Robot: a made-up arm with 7 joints. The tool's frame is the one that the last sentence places. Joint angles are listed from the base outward.
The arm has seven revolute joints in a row. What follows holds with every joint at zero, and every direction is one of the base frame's. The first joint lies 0.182 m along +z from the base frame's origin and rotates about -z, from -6.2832 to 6.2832 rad. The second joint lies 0.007 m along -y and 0.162 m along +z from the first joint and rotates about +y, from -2.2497 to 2.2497 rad. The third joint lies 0.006 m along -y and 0.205 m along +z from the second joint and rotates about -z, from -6.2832 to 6.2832 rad. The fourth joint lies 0.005 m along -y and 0.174 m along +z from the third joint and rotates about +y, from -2.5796 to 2.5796 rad. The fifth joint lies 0.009 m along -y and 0.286 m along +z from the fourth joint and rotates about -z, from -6.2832 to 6.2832 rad. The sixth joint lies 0.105 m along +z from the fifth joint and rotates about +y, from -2.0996 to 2.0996 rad. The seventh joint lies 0.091 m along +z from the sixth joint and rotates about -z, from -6.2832 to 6.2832 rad. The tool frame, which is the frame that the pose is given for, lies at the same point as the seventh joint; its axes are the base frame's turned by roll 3.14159, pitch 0 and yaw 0 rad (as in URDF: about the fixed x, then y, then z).
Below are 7 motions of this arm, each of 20 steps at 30 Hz.
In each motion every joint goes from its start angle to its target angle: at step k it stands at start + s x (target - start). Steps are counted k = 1, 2, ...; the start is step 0. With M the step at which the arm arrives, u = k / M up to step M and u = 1 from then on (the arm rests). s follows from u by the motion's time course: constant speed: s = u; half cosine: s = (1 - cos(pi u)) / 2; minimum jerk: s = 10 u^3 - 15 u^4 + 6 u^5.
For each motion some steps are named. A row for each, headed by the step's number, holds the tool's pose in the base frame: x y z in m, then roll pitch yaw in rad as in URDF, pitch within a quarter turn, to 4 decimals.
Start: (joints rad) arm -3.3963 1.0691 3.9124 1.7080 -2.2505 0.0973 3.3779
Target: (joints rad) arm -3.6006 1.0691 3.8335 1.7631 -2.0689 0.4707 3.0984
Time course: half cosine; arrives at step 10
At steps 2, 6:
2: -0.0234 -0.3393 0.7967 2.8120 0.7938 -1.1278
6: 0.0174 -0.3055 0.8129 2.8739 0.5875 -0.8479

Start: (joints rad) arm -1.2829 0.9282 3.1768 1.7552 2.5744 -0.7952 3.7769
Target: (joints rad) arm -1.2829 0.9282 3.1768 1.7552 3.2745 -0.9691 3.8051
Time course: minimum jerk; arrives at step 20
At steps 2, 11, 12, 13, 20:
2: -0.0020 -0.0711 0.8388 1.7553 1.3606 -2.8804
11: -0.0259 -0.0689 0.8222 1.2811 1.0416 2.7049
12: -0.0300 -0.0678 0.8202 1.2651 0.9898 2.6511
13: -0.0339 -0.0665 0.8187 1.2550 0.9424 2.6053
20: -0.0451 -0.0616 0.8151 1.2444 0.8088 2.4866

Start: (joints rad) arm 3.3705 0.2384 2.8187 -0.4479 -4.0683 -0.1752 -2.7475
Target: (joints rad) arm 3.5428 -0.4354 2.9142 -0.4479 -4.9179 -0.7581 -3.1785
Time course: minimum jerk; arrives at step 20
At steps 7, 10, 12, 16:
7: -0.2549 0.0348 1.1409 2.6562 -0.0553 0.8072
10: -0.1148 0.0212 1.1679 2.7303 0.2707 0.9899
12: -0.0210 0.0035 1.1705 2.8330 0.4582 1.1657
16: 0.1042 -0.0327 1.1536 3.0579 0.6445 1.5048

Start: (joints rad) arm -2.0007 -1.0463 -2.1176 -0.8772 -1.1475 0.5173 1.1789
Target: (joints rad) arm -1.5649 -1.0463 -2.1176 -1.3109 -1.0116 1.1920 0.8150
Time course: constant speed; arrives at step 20
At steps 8, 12, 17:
8: 0.4663 -0.3594 0.7992 1.6257 -0.0187 -2.0931
12: 0.4399 -0.3688 0.7825 1.5312 -0.0213 -2.2063
17: 0.4042 -0.3786 0.7605 1.4287 -0.0328 -2.3671

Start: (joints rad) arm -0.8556 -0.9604 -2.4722 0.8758 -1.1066 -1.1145 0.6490
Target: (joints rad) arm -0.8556 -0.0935 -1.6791 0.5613 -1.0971 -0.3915 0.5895
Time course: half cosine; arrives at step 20
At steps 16, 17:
16: -0.2687 0.0568 1.1141 -2.7713 0.2602 3.0020
17: -0.2436 0.0793 1.1228 -2.7622 0.2470 2.9889

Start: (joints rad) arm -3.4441 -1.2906 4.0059 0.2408 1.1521 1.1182 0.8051
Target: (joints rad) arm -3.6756 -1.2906 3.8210 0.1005 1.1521 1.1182 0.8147
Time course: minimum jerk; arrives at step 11
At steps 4, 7, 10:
4: 0.7661 0.1453 0.5467 2.1229 -0.7620 -2.8981
7: 0.7394 0.2515 0.5565 2.0225 -0.7209 -2.6485
10: 0.7197 0.3031 0.5628 1.9750 -0.6944 -2.5259

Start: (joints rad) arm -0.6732 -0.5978 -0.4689 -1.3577 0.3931 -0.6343 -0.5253
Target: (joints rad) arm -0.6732 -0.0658 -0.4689 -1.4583 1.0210 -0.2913 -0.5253
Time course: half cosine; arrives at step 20
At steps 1, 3, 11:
1: -0.3228 -0.5347 0.4652 0.2234 -0.5912 -2.4995
3: -0.3211 -0.5327 0.4793 0.2010 -0.6405 -2.4738
11: -0.2804 -0.4990 0.6286 -0.3518 -1.0890 -1.8884

